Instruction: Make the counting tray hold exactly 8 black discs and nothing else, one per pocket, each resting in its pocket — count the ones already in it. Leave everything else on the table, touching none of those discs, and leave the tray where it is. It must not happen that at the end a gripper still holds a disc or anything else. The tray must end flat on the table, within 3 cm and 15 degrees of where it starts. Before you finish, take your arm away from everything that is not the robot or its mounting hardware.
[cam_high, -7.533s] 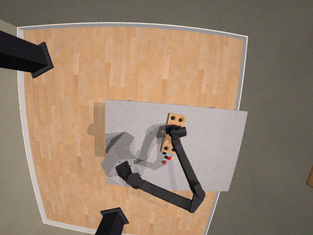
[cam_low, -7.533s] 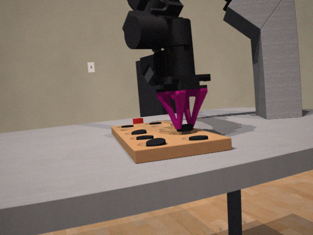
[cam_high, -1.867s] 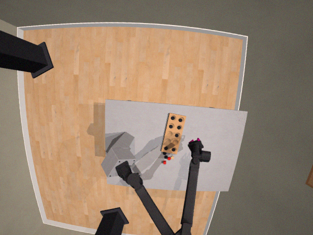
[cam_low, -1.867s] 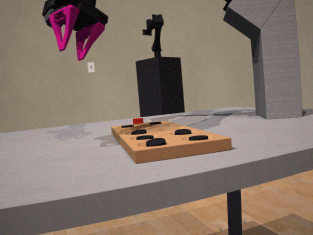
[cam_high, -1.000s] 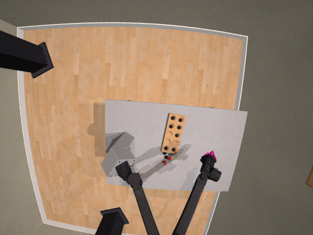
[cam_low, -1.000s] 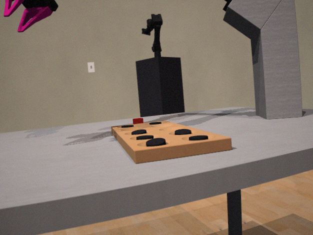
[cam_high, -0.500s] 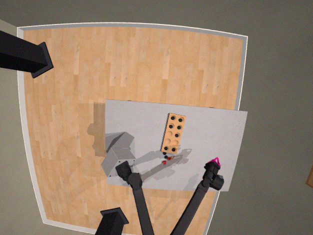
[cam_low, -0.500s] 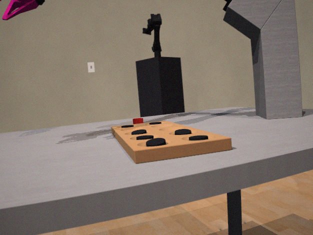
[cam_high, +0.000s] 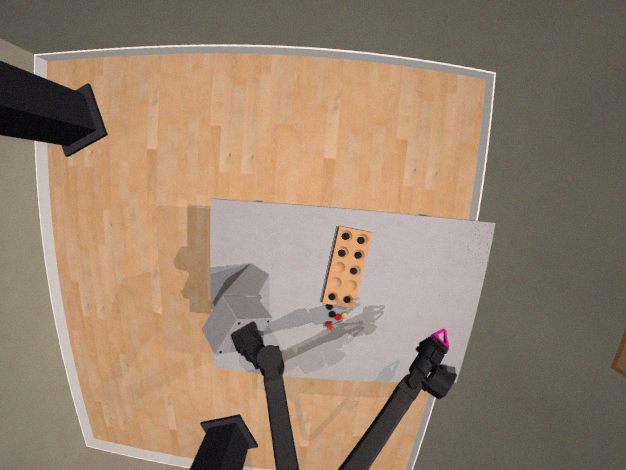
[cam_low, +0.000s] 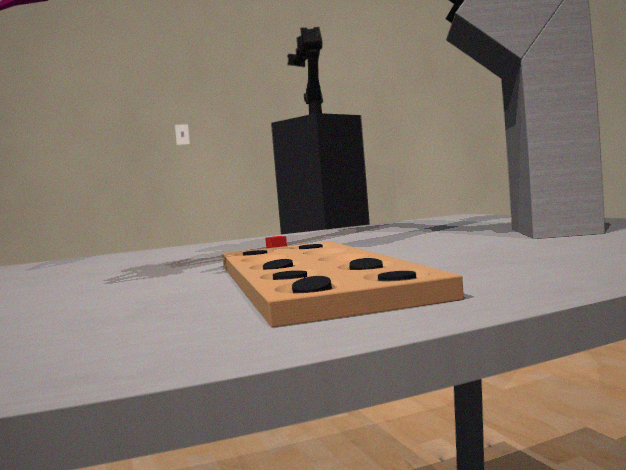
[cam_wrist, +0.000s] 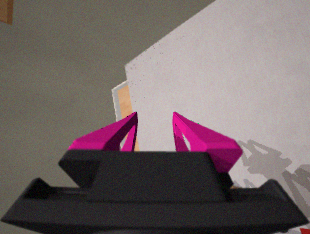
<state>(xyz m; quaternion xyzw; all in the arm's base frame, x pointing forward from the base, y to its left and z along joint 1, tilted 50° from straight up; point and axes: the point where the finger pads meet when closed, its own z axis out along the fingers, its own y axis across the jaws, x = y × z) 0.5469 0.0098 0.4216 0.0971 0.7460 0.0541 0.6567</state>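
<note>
The red disc is 360 mm behind my hand, 340 mm below it and 10 mm to the left of it. The rest, counted from my hand: tan disc (340 mm below, 320 mm behind, 10 mm to the left); then wooden counting tray (340 mm below, 240 mm to the left, 240 mm behind); then red cube (410 mm behind, 340 mm below, 10 mm to the right).
</note>
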